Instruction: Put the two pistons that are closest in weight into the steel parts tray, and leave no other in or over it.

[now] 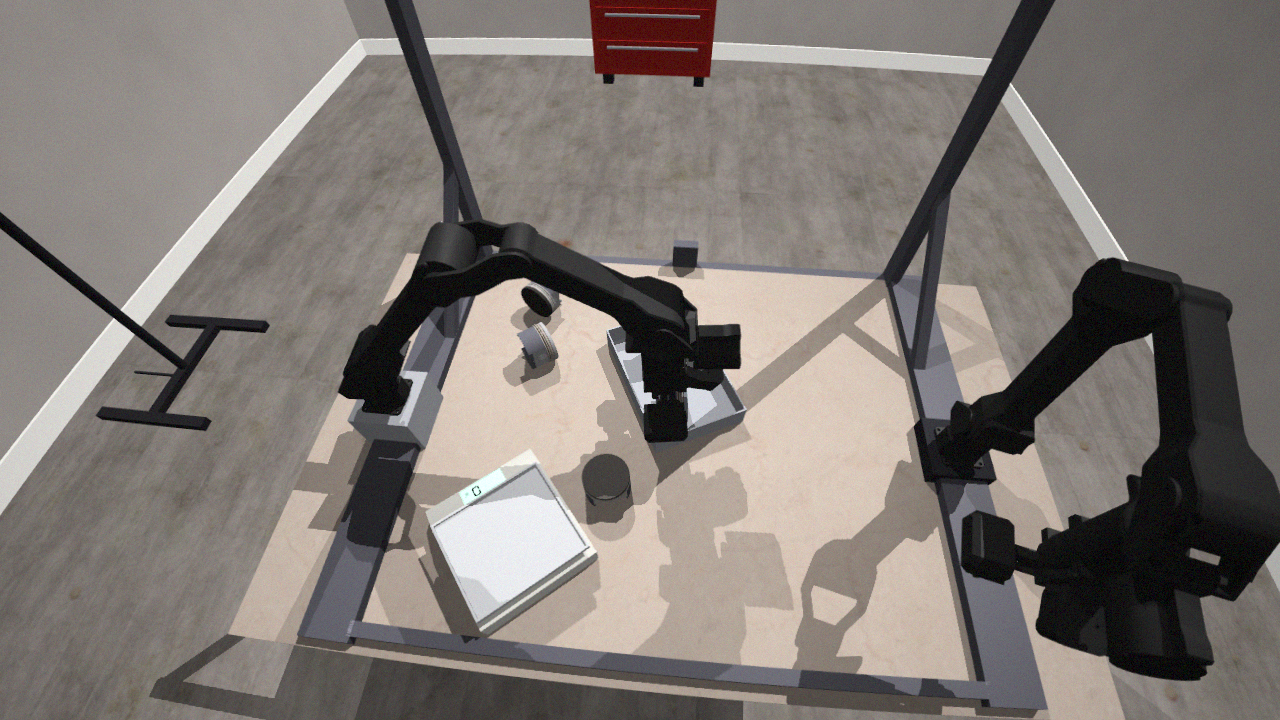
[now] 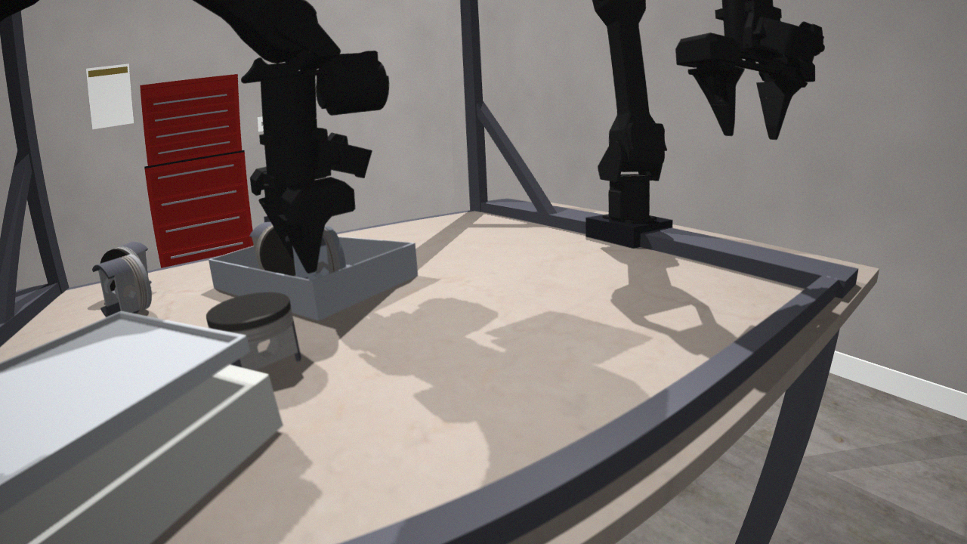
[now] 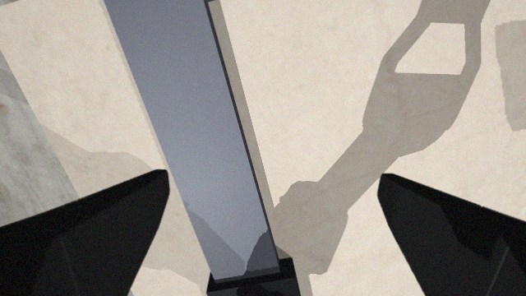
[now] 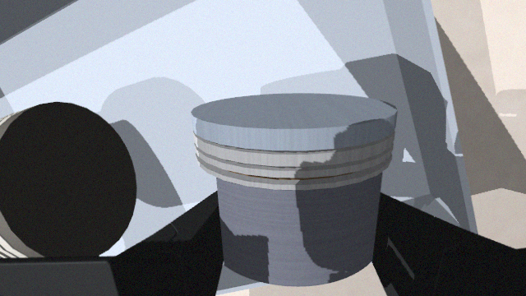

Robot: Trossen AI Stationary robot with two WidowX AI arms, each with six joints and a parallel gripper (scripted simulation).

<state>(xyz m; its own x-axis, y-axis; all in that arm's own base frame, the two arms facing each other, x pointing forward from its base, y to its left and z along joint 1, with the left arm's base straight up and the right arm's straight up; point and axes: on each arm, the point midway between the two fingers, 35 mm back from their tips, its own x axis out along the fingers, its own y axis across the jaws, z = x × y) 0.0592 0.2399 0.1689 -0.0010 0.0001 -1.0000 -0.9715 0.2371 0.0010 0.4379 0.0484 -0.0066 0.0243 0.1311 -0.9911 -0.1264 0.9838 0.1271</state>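
Right now the steel parts tray is 70 mm behind my right hand, 10 mm to the left of it and 60 mm below it. Also, from my right hand: scale pan (240 mm ahead, 200 mm to the right, 20 mm below); then scale (230 mm ahead, 210 mm to the right, 40 mm below).
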